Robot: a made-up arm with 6 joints. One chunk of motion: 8 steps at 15 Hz.
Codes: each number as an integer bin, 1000 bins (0 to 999) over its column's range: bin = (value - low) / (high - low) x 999, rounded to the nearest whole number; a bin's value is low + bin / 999 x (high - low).
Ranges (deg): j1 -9..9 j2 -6..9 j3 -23..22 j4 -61..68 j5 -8..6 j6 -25..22
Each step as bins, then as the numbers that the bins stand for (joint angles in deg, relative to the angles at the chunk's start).
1 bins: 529 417 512 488 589 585
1 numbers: 0.53 0.26 0.06 2.02 0.25 2.52
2 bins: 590 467 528 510 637 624
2 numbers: 1.63 1.01 0.78 4.86 0.93 4.36
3 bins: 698 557 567 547 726 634
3 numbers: 3.58 2.36 2.54 9.63 2.17 4.83
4 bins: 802 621 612 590 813 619
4 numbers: 5.45 3.32 4.57 15.19 3.39 4.12
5 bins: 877 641 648 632 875 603
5 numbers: 6.80 3.62 6.19 20.61 4.26 3.37
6 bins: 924 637 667 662 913 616
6 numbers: 7.65 3.56 7.05 24.48 4.79 3.98
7 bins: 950 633 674 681 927 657
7 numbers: 8.12 3.50 7.36 26.94 4.99 5.91
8 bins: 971 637 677 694 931 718
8 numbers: 8.50 3.56 7.50 28.62 5.05 8.78
